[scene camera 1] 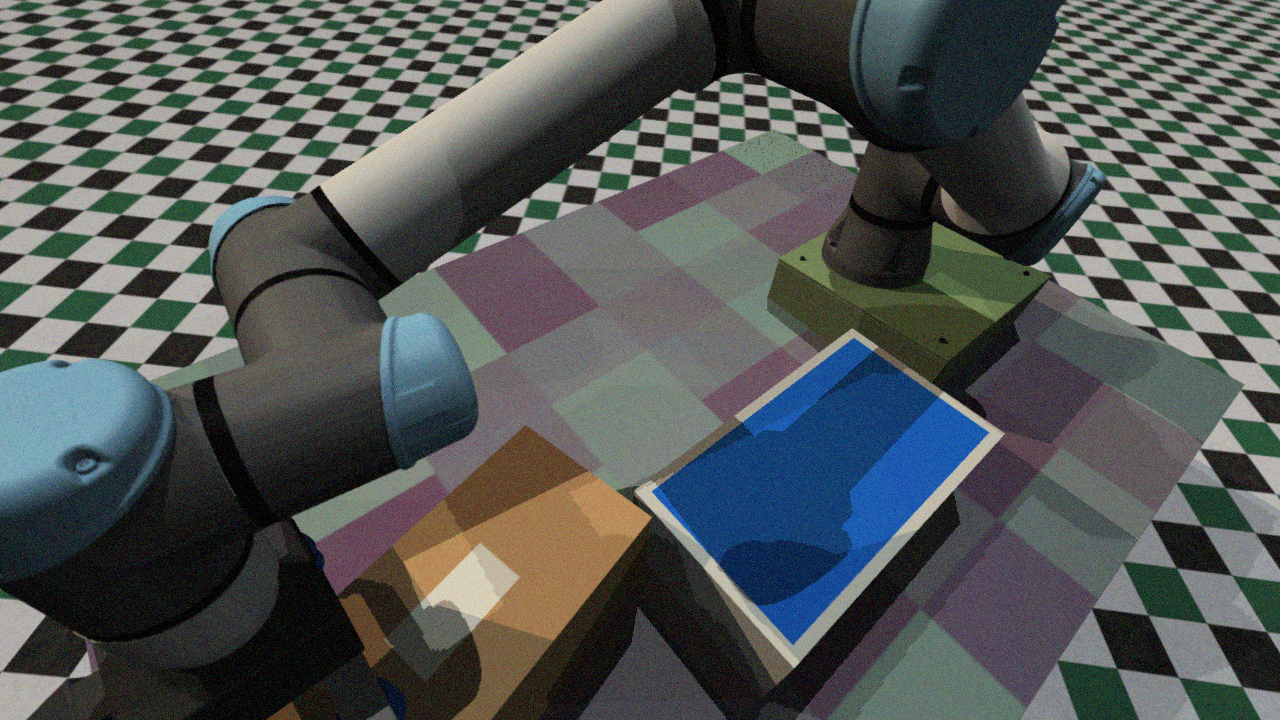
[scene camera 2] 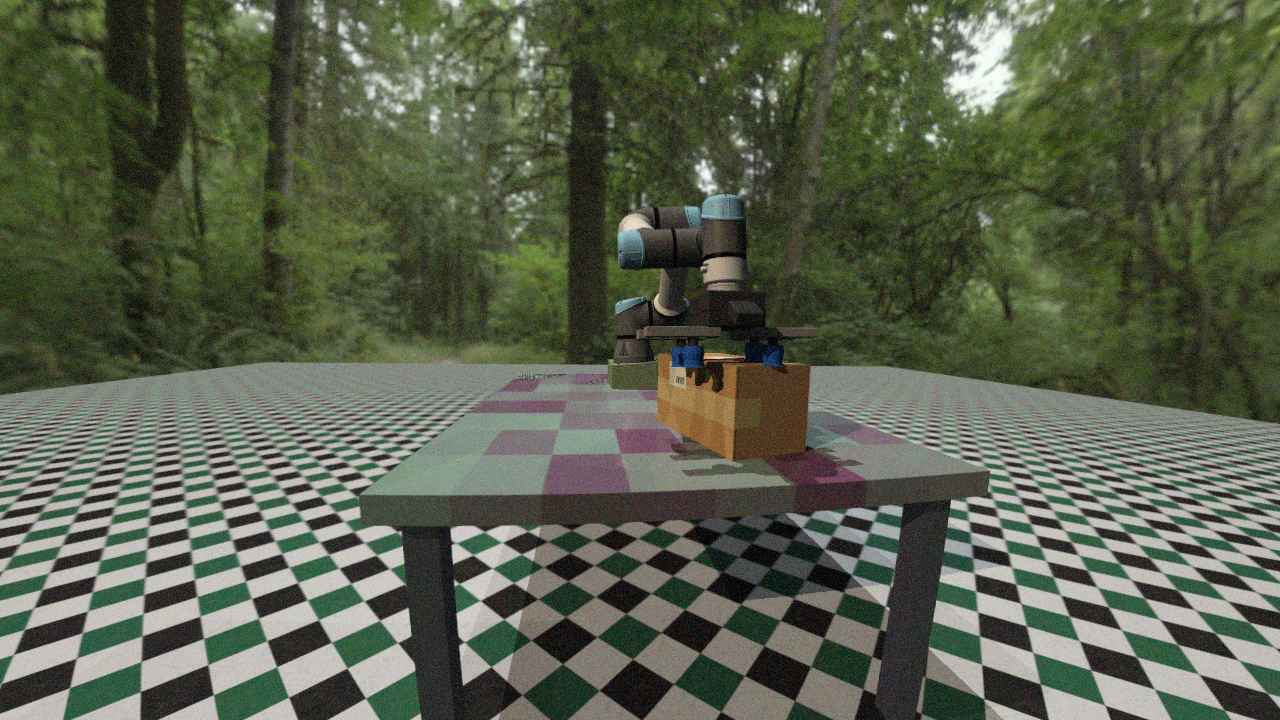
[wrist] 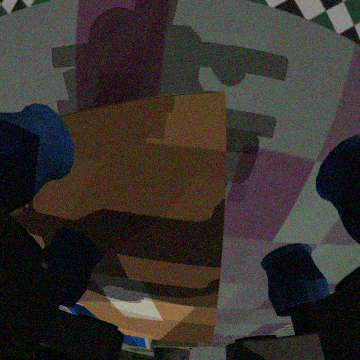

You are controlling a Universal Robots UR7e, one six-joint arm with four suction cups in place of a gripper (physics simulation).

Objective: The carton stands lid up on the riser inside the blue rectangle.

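Frame: origin at the arm's base, x right, y ahead, z up, level; metres.
Seen in the pictures: hand, tool point: [scene camera 2: 726,366] [wrist: 189,215]; arm's base, link origin: [scene camera 1: 872,257] [scene camera 2: 633,361] [wrist: 171,349].
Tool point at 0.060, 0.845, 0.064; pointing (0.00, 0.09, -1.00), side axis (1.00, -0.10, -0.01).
Offsets run from my tool point to a thing's top centre, as dx, dy, dz. "spot": to the spot under its first point. Level surfaces: height alone.
The orange-brown carton @[-0.052, -0.106, +0.005] [scene camera 1: 572,537] [scene camera 2: 771,411] [wrist: 150,175] is lid up at the table's front part, beside the riser; whether its base touches the table is unclear. Its white label @[spot: -0.050, -0.140, +0.005] [scene camera 1: 487,573] faces up. The riser @[spot: -0.236, -0.269, -0.062] [scene camera 1: 751,640] stands on the table with the blue rectangle @[-0.196, -0.456, -0.029] [scene camera 1: 913,447] on its top; a sliver of blue @[spot: -0.150, -0.560, -0.029] [wrist: 135,342] shows low in the wrist view. My gripper [scene camera 1: 351,626] [scene camera 2: 726,356] is low over the carton. Two cups [scene camera 2: 767,354] meet one side of the lid and appear sealed on it; the other two [scene camera 2: 687,356] hang beyond its edge.
The green base block [scene camera 1: 984,277] [scene camera 2: 631,376] carries the arm behind the riser. The patchwork table @[dz -0.149] [scene camera 1: 635,402] [scene camera 2: 501,465] has its front edge close to the carton in the scene camera 2 view. The arm spans the left and top of the scene camera 1 view.
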